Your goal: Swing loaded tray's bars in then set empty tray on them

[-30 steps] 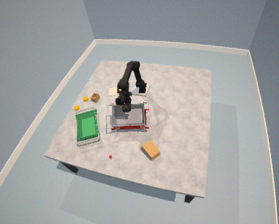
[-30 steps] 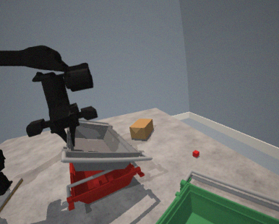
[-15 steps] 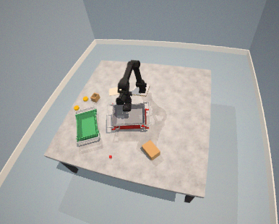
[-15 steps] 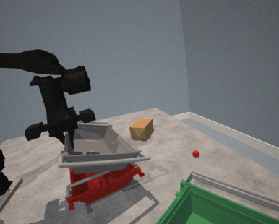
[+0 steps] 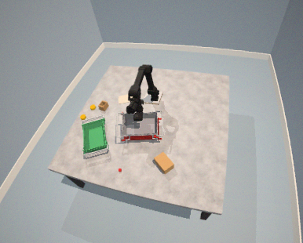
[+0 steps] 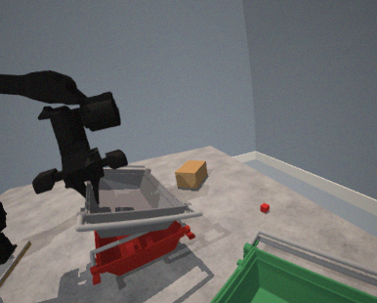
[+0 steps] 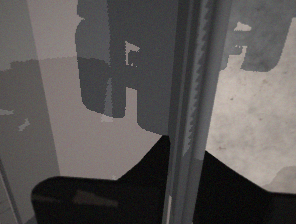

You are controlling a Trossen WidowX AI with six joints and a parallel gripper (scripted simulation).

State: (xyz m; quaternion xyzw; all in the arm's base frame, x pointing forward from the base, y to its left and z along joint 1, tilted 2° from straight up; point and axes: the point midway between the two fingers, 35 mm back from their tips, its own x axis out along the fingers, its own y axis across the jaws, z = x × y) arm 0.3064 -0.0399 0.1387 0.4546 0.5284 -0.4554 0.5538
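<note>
The grey tray is 8 cm ahead of my gripper tip, 1 cm to the left of it and 1 cm above it. From my gripper tip the other things lie so: cream card (29 cm behind, 22 cm to the right, 12 cm below).
</note>
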